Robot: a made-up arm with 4 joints.
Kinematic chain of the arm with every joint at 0, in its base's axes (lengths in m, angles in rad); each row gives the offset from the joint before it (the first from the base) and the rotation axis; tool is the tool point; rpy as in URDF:
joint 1: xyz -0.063 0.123 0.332 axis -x
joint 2: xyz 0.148 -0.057 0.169 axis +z
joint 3: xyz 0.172 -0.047 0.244 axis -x
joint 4: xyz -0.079 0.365 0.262 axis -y
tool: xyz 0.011 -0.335 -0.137 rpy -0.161 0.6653 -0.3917
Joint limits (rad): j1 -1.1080..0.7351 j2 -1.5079..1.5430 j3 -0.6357..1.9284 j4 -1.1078..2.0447
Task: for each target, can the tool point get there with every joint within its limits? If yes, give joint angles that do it. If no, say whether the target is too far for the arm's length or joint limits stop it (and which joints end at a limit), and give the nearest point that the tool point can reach.
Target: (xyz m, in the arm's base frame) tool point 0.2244 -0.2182 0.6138
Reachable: yes | joints -0.7083 -0.7464 1.1599 0.0814
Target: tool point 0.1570 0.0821 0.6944
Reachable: yes | joints -0.1210 -0.6034 1.7012 -0.5968
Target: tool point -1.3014 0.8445 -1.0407
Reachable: no: too far | nearest point -0.1385 0.4413 0.4054 | short by 1.899 m
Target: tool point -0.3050 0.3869 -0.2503
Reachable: no: joint limits stop it (at a limit: joint 1, joint 3, joint 4) | nearest point -0.0865 0.4702 0.3792 | short by 0.672 m
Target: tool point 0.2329 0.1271 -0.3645
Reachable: no: joint limits stop it (at a limit: joint 1, joint 2, joint 3) | nearest point 0.3231 -0.2465 0.2177 | short by 0.698 m
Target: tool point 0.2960 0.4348 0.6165
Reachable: yes | joints 0.5208 0.0660 1.4839 1.1556
